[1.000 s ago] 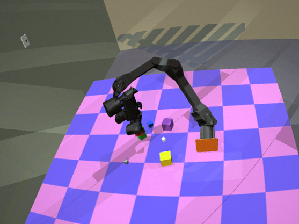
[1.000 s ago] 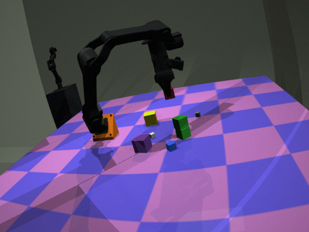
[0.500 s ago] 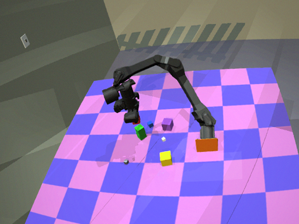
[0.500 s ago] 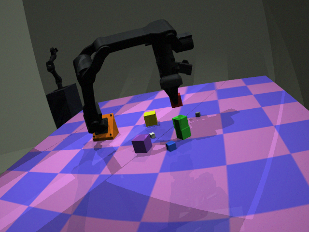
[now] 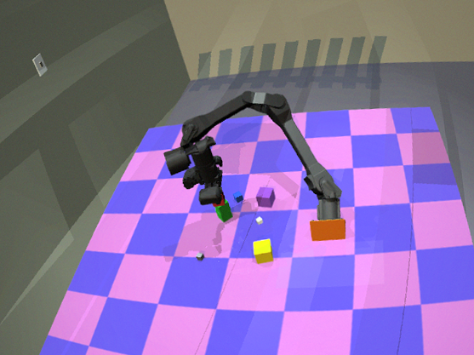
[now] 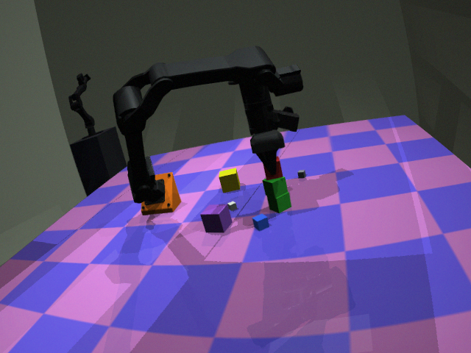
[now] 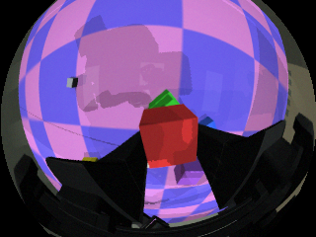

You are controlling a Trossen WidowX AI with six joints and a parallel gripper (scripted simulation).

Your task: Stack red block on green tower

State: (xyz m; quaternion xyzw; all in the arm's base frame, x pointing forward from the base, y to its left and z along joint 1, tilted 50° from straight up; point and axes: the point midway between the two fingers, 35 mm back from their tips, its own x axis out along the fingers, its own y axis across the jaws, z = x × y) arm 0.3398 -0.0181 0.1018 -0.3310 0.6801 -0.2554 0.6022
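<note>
Now: gripper tip 8 cm to the left of the small blue cube, 7 cm above it and 3 cm past it. Also, from my gripper tip: red block (1 cm above); yellow cube (16 cm to the left, 14 cm behind, 6 cm below); purple cube (13 cm behind, 6 cm to the right, 6 cm below).
</note>
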